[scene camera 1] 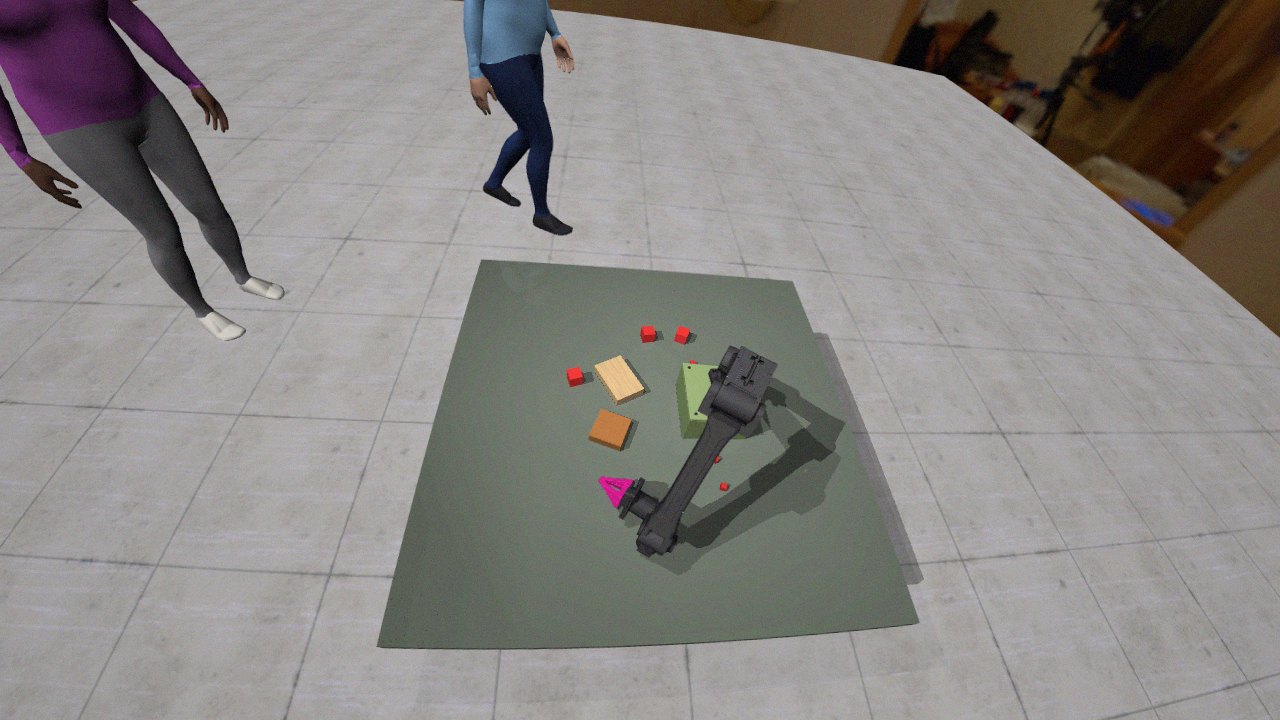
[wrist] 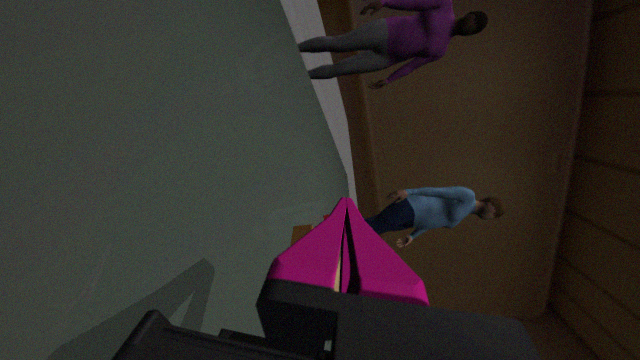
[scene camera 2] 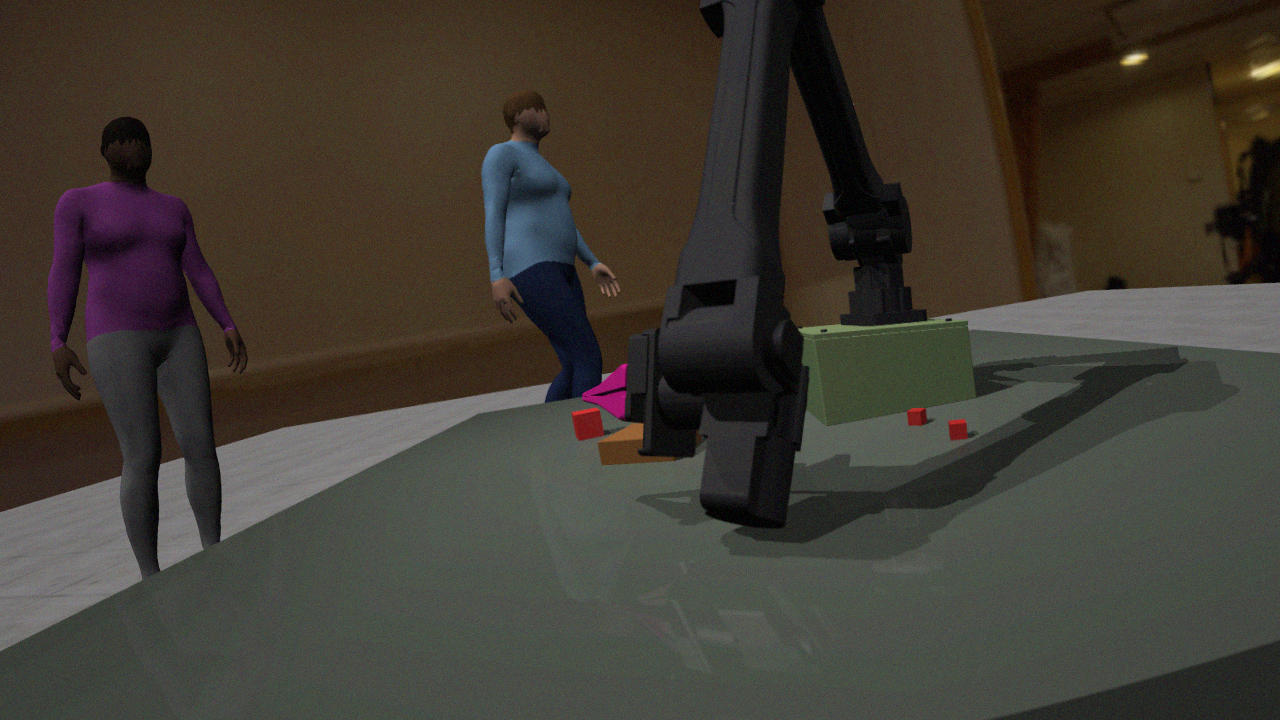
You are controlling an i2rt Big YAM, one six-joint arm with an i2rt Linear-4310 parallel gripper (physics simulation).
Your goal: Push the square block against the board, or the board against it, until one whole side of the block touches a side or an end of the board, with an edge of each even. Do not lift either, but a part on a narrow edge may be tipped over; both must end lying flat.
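Places are measured from the arm's base along level axes (x up, y ahead, z left), in centimetres.
Pixels of known places: gripper, fingertip midpoint: [scene camera 1: 600,478] [wrist: 345,205] [scene camera 2: 586,397]; arm's base, origin of the base link: [scene camera 2: 882,323].
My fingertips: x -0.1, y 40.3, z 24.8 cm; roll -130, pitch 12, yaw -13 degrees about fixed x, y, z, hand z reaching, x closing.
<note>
Ahead of a thing's pixels: the offset from my fingertips to its middle.
The square block @(dx -8.9, dy -5.4, dz -18.5 cm) [scene camera 1: 610,429] [scene camera 2: 619,449] [wrist: 301,231] is orange-brown and lies flat. The light wood board @(dx -8.9, dy -10.0, dz -36.2 cm) [scene camera 1: 619,378] lies flat behind it in scene camera 1, turned at a different angle, with a narrow gap between them. In scene camera 2 the arm hides the board and part of the block. My gripper [scene camera 1: 602,480] [scene camera 2: 586,396] [wrist: 345,205] has magenta fingers, shut and empty. It is on the near side of the block in scene camera 1, apart from it and above the table, pointing roughly level. Its fingers cover part of the block's surroundings in the wrist view.
A red cube @(dx -8.3, dy +3.8, dz -37.7 cm) [scene camera 1: 574,377] [scene camera 2: 587,424] is left of the board. Two red cubes @(dx -8.3, dy -22.6, dz -54.6 cm) [scene camera 1: 648,334] @(dx -8.3, dy -34.7, dz -53.6 cm) [scene camera 1: 682,334] are behind it. A green box [scene camera 1: 693,394] [scene camera 2: 890,376] is to the right, under the arm. Small red cubes @(dx -9.5, dy -34.9, dz +2.1 cm) [scene camera 1: 724,486] @(dx -9.5, dy -34.8, dz -6.5 cm) [scene camera 2: 916,416] [scene camera 2: 957,428] lie near it. Two people stand beyond the table.
</note>
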